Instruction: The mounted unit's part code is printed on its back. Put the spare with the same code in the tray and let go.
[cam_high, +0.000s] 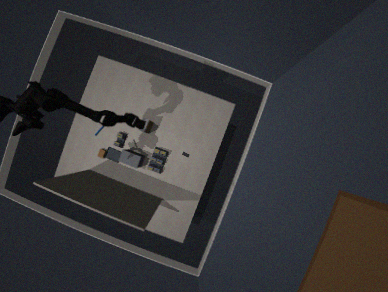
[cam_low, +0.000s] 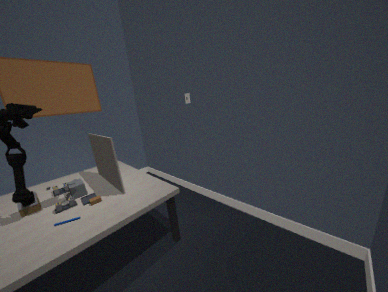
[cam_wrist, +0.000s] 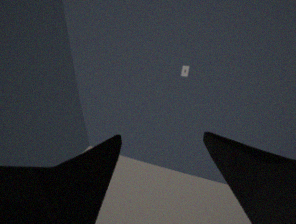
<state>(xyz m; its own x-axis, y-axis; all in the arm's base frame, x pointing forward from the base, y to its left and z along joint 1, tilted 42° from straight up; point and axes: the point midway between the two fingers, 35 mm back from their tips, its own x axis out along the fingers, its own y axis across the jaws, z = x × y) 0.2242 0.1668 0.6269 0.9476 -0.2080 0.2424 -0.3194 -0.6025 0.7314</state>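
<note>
The grey spare block lies 650 mm below my gripper tip, 510 mm to the left of it and 20 mm behind it. The rest, counted from my gripper tip: blue marker pen: 690 mm below, 90 mm to the right, 60 mm behind; then grey-blue tray: 690 mm below, 120 mm ahead, 90 mm to the left; then pale panel: 470 mm below, 340 mm ahead, 260 mm to the left.
</note>
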